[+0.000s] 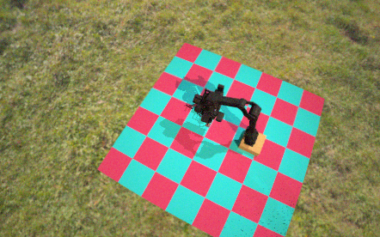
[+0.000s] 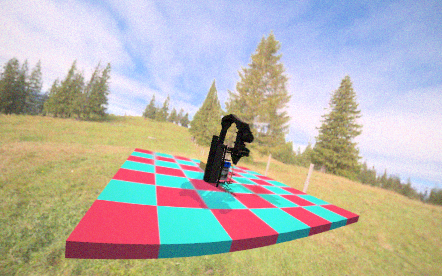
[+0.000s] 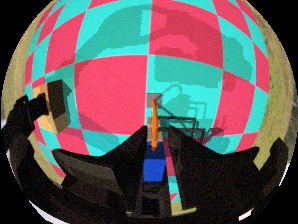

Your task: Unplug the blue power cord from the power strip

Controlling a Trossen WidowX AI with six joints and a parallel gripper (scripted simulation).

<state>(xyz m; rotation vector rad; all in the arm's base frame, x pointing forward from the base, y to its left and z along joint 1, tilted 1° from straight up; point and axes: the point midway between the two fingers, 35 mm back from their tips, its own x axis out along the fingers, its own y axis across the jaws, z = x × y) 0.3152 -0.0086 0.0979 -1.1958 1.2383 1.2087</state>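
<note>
Now: the blue plug 70 mm to the right of my gripper tip.
</note>
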